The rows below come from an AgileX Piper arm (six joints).
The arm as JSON. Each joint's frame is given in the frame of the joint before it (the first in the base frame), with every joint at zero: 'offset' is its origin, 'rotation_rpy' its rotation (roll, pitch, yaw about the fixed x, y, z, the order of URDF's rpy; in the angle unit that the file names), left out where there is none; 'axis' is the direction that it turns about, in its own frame. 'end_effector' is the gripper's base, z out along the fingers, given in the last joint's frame.
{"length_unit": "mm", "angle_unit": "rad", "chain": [
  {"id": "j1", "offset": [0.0, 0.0, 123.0], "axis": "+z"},
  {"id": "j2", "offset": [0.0, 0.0, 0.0], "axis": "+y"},
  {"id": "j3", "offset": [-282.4, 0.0, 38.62], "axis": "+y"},
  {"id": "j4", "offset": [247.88, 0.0, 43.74], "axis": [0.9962, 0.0, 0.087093]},
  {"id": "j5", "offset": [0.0, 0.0, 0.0], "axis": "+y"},
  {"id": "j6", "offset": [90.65, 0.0, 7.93], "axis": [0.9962, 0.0, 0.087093]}
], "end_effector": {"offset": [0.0, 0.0, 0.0], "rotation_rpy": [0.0, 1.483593, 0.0]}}
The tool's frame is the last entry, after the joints.
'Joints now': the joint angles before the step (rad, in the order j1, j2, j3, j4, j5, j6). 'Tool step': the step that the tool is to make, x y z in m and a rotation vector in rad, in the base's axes. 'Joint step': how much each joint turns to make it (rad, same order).
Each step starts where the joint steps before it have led.
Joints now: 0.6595 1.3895 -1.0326 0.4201 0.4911 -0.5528
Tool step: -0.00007 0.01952 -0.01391 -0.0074 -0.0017 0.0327
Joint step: 0.0554 0.0563 0.0000 0.0001 -0.0579 0.0001
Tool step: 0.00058 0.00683 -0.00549 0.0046 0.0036 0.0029
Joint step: 0.0168 0.0224 0.0000 0.0083 -0.0253 0.0020
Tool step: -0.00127 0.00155 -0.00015 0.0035 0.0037 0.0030
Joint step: 0.0059 0.0008 0.0000 0.0040 -0.0008 0.0019
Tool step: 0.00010 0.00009 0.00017 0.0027 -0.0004 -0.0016
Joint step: 0.0000 -0.0001 0.0000 0.0023 -0.0023 -0.0001
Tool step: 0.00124 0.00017 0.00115 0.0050 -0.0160 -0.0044
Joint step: 0.0000 0.0001 -0.0010 -0.0051 -0.0157 -0.0001
